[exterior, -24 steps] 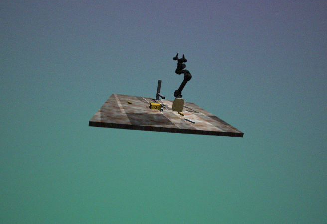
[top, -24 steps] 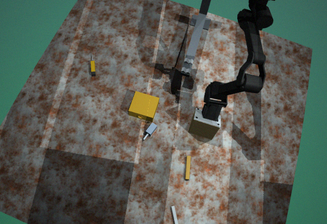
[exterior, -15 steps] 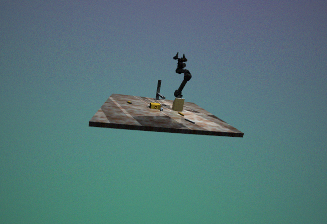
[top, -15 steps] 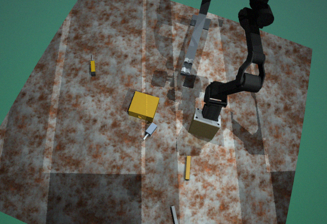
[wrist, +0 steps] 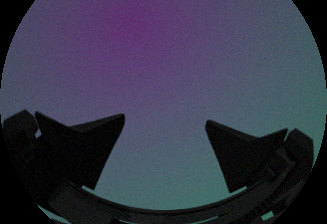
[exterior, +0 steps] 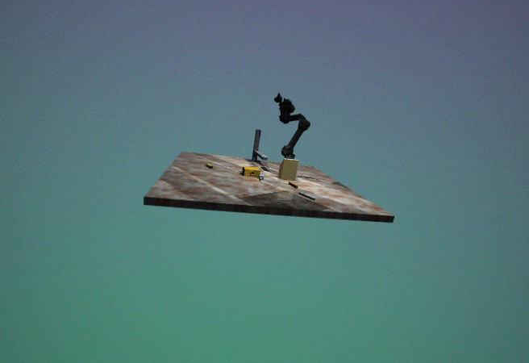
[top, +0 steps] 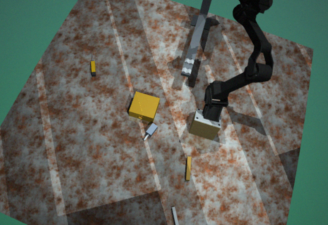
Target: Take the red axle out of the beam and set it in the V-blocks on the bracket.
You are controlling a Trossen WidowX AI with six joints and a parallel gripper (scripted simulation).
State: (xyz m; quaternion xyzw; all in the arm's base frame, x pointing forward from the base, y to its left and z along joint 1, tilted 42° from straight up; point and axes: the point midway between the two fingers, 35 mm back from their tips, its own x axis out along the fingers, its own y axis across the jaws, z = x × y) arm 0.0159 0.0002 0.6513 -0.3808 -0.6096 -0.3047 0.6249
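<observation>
The yellow beam lies 60 cm below my gripper tip, 43 cm to the left of it and 31 cm ahead of it. Round my gripper tip: grey bar: 88 cm to the left, 62 cm below, 8 cm ahead.
</observation>
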